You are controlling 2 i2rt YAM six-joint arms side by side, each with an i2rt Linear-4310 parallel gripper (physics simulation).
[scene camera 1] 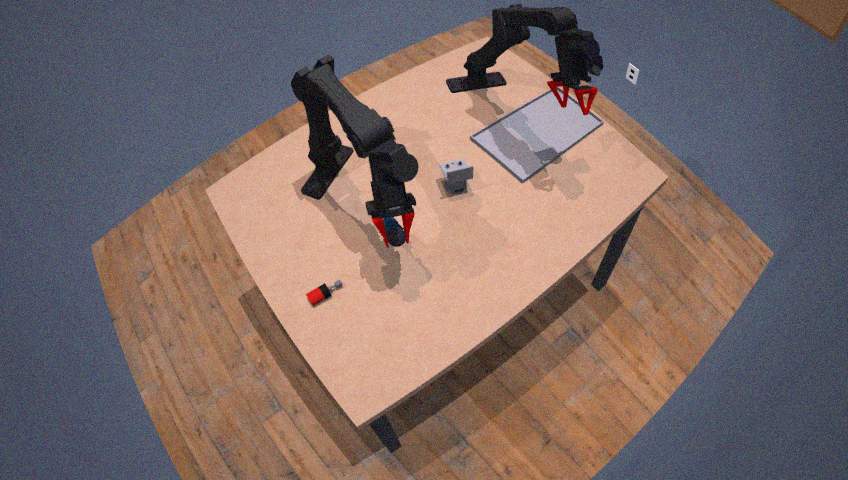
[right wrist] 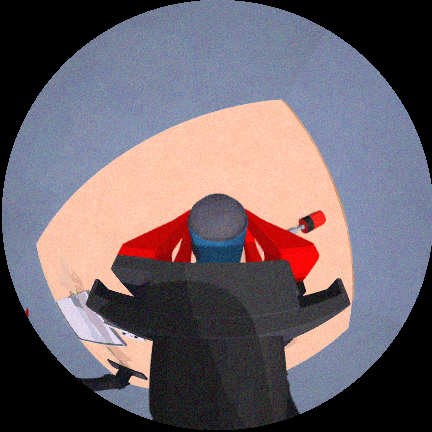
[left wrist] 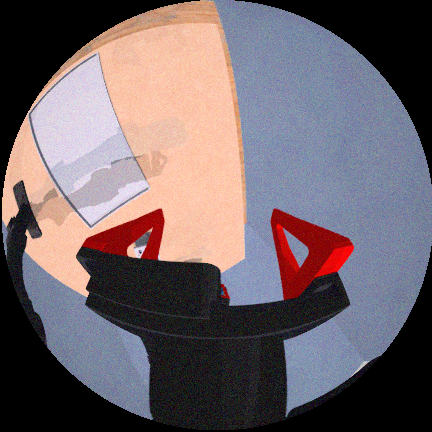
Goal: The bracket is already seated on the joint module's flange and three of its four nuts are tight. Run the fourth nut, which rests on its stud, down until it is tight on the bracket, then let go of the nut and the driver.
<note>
In view: my left gripper (scene camera 1: 574, 110) and my right gripper (scene camera 1: 397, 244).
My left gripper is seen too in the left wrist view (left wrist: 217, 214). My right gripper is seen too in the right wrist view (right wrist: 217, 215).
</note>
